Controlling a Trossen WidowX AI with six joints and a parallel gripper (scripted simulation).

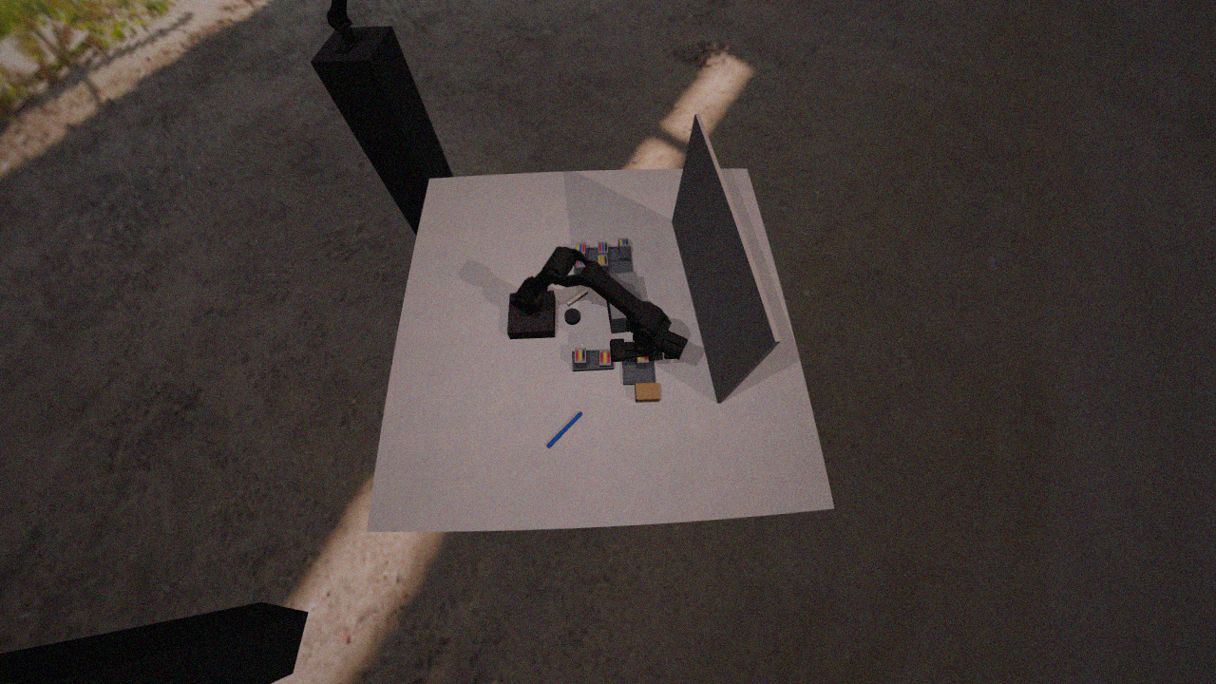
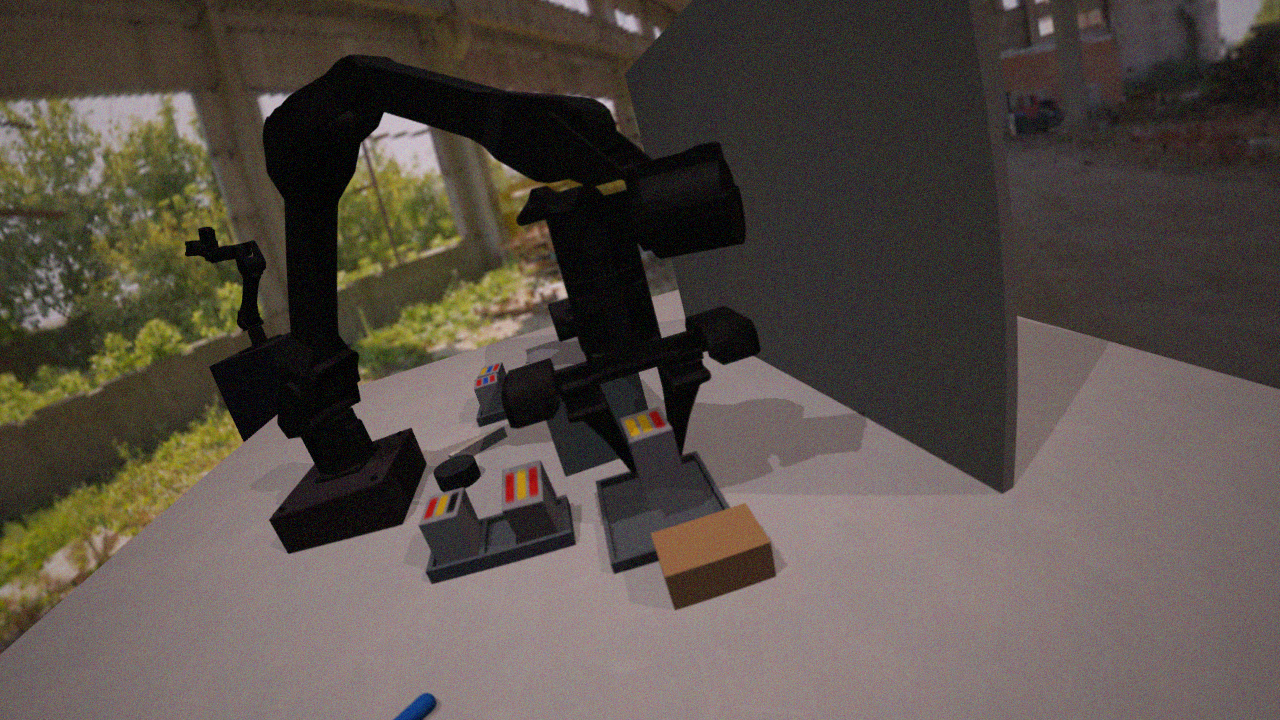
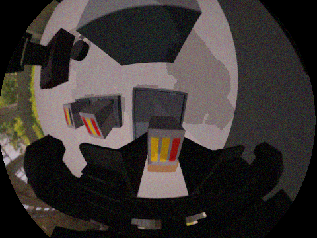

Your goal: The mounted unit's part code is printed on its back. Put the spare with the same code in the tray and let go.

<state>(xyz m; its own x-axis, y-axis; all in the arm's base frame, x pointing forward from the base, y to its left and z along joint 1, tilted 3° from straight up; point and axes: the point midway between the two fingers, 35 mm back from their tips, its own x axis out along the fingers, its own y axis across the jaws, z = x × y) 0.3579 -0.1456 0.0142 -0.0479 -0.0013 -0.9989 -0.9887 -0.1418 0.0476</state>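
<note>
Right now the tray is 40 mm below my gripper tip and 10 mm behind it. From my gripper tip the other things lie so: brown box: 90 mm to the right, 30 mm below, 30 mm ahead; rack: 150 mm behind, 40 mm below; grey spare block: 20 mm above.
</note>
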